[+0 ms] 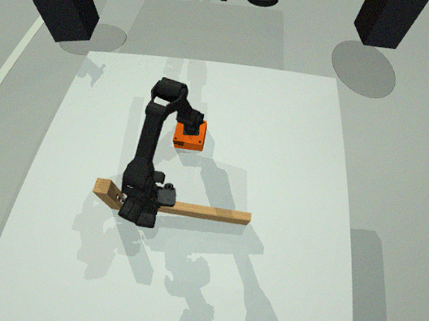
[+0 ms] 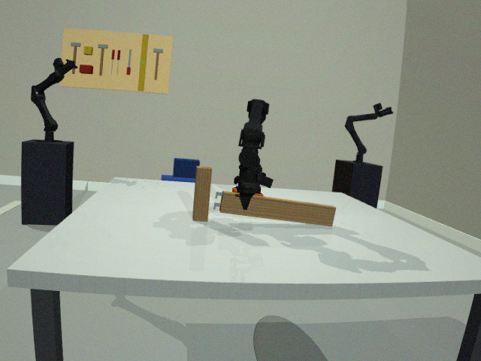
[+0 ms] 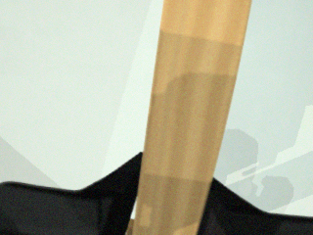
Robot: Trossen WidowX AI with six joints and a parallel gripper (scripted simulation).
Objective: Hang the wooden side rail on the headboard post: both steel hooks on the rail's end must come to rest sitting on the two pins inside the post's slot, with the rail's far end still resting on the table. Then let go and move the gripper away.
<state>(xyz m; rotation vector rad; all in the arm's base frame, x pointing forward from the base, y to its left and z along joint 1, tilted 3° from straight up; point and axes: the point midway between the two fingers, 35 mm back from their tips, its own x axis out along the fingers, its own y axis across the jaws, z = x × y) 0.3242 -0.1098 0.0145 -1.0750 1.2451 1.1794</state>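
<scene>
Right now my gripper tip is 20 mm past the headboard post, 150 mm to the left of it and 40 mm below it.
</scene>
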